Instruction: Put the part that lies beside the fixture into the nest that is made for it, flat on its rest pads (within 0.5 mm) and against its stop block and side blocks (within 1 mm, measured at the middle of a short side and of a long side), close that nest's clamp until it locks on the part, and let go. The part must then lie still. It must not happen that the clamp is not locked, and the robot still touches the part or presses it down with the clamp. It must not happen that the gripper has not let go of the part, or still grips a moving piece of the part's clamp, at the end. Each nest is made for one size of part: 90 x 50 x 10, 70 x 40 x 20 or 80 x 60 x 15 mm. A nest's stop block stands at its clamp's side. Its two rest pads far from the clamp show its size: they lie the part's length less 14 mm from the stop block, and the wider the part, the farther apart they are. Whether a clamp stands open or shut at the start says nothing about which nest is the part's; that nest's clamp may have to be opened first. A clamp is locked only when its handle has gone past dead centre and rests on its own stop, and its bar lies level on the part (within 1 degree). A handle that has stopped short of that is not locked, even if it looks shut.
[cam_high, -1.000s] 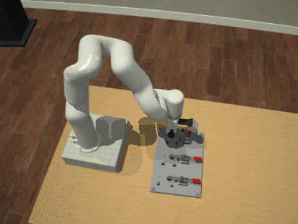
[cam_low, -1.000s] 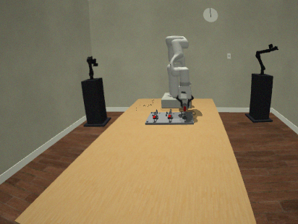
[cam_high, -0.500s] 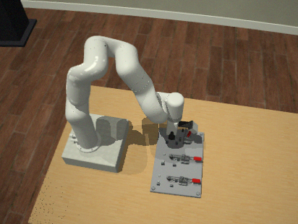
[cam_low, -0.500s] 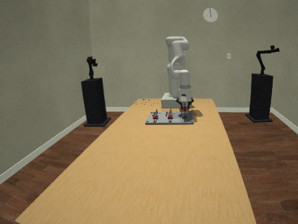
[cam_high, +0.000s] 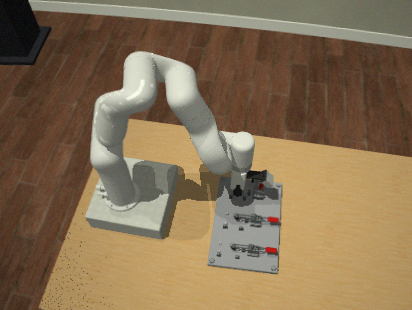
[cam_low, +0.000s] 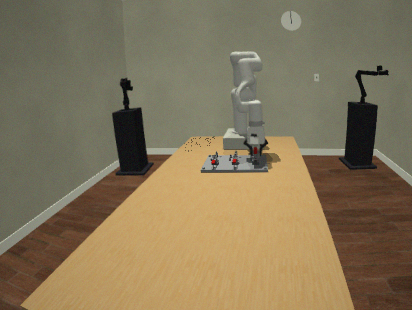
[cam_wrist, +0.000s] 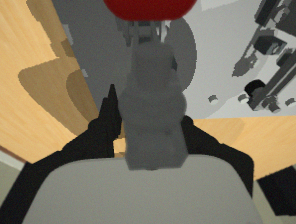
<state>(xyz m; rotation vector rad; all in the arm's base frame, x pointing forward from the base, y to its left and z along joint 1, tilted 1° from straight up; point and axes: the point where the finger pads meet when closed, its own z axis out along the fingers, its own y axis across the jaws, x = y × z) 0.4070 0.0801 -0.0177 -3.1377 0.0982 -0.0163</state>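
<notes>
My hand is 12 cm to the left of the grey fixture plate, 5 cm above it and 4 cm short of it. The rest, counted from my hand: grey block part (1 cm below).
</notes>
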